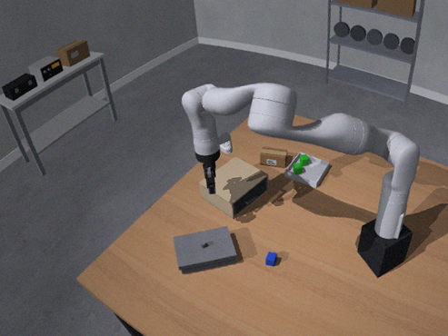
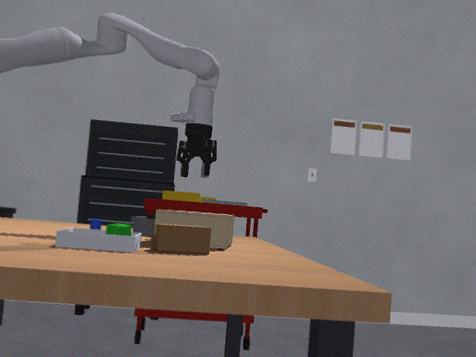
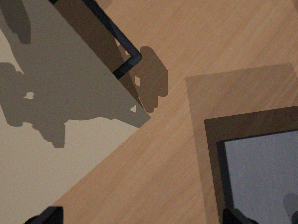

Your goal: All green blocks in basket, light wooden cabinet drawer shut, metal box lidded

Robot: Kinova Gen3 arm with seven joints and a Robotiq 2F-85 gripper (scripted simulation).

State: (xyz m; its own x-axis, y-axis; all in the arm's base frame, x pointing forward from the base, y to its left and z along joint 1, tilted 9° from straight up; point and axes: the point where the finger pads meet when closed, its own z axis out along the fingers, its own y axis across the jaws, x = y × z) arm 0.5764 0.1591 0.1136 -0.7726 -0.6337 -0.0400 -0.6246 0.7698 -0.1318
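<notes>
Now: the cardboard box 390 mm to the right of my hand, 150 mm below it and 20 mm behind it. From my hand the other things lie so: grey lid: 150 mm to the left, 130 mm below, 70 mm behind; drawer: 150 mm below, 140 mm to the right; light wooden cabinet: 140 mm to the right, 140 mm below, 10 mm ahead.
</notes>
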